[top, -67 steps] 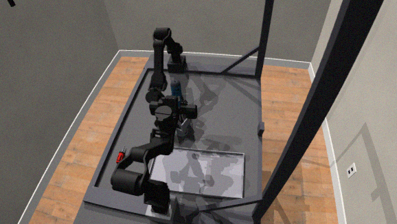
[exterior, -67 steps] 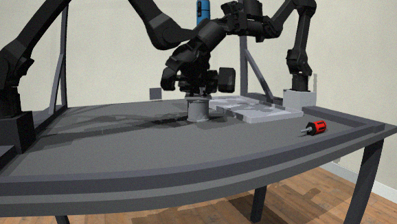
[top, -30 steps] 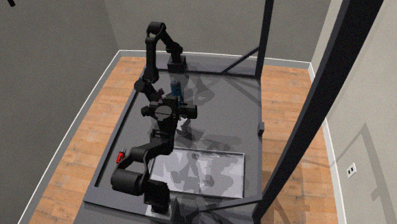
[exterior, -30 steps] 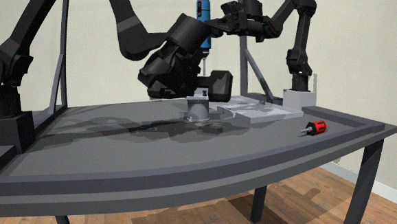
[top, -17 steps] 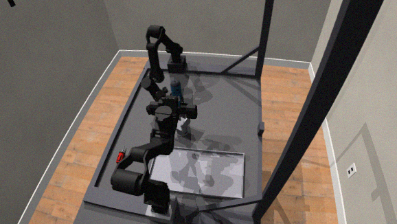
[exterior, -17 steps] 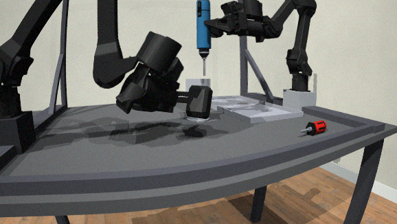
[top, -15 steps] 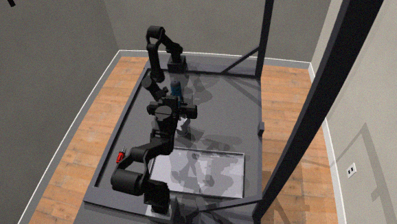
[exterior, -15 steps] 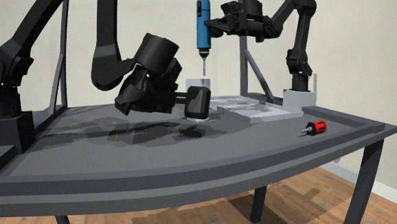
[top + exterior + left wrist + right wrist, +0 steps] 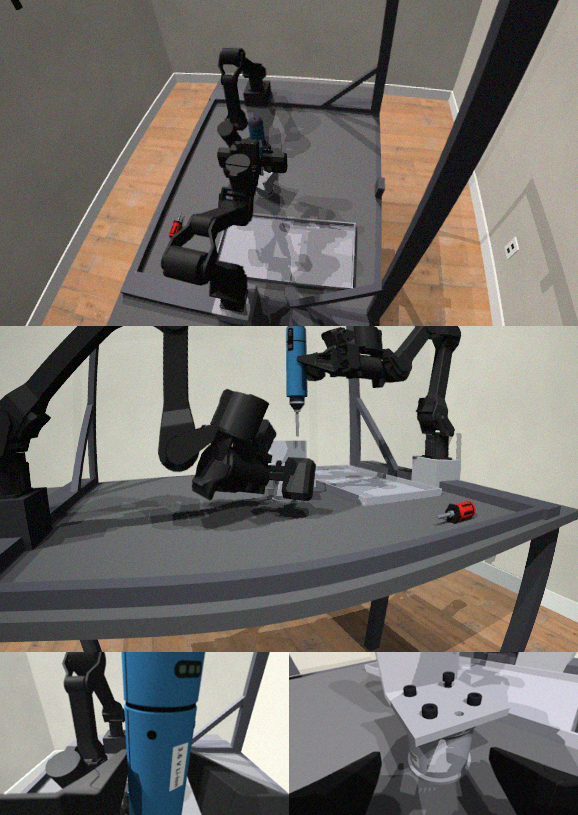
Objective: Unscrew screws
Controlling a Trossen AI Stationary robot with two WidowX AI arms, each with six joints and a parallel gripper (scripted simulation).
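The joint module lies 5 cm to the left of my right hand, 3 cm behind it and 2 cm below it. The rest, counted from my right hand: bracket 6 cm to the left, 3 cm behind, 3 cm above; then screwdriver bit 9 cm above, 8 cm to the left, 4 cm behind; then shallow pale tray 28 cm to the left, 11 cm behind, 4 cm below.
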